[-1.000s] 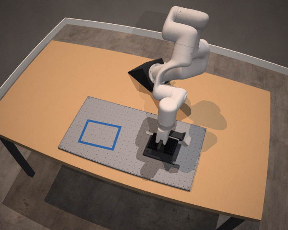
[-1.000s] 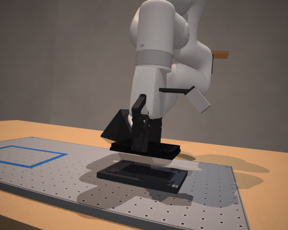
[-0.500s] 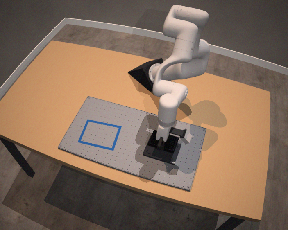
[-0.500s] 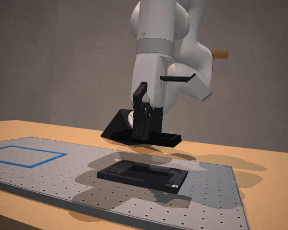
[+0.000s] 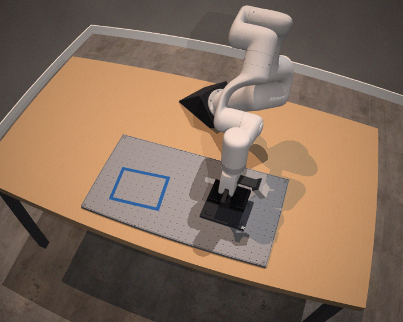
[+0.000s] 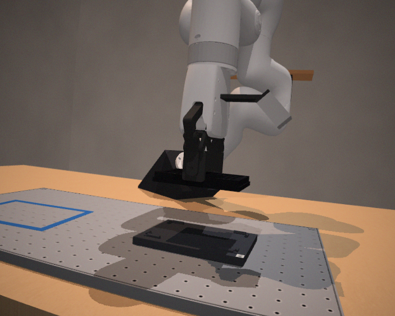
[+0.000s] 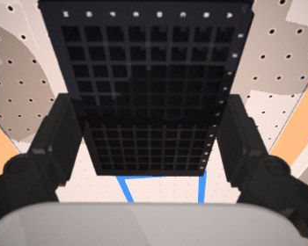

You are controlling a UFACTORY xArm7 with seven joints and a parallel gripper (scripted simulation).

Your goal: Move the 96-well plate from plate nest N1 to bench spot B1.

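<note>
Right now the dark plate nest is 110 mm below my hand. From my hand the other things lie so: white label: 30 mm ahead, 90 mm to the left, 100 mm below; black 96-well plate: 10 mm below.
</note>
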